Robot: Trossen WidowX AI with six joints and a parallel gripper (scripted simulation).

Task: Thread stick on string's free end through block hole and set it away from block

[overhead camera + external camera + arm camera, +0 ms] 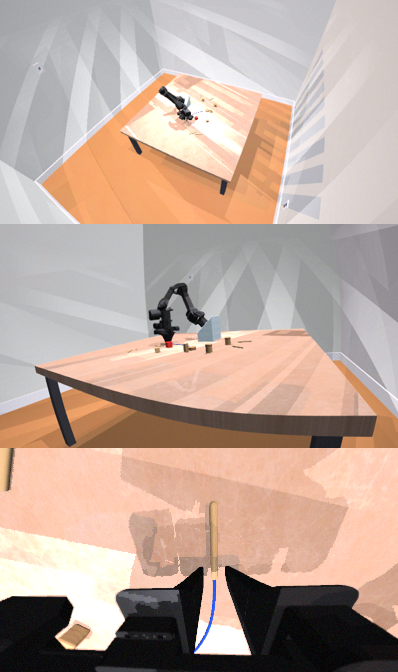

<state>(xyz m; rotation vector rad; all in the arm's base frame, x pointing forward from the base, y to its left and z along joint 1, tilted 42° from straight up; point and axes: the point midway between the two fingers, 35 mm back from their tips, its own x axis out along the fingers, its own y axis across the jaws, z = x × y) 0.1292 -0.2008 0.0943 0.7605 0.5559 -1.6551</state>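
The red block lies 100 mm ahead of my gripper tip, 60 mm to the left of it and 10 mm above it. Round my gripper tip: thin wooden stick: 10 mm to the right; then round wooden button: 230 mm to the left, 180 mm ahead, 10 mm above; then small wooden piece: 240 mm ahead, 60 mm to the left, 10 mm above.
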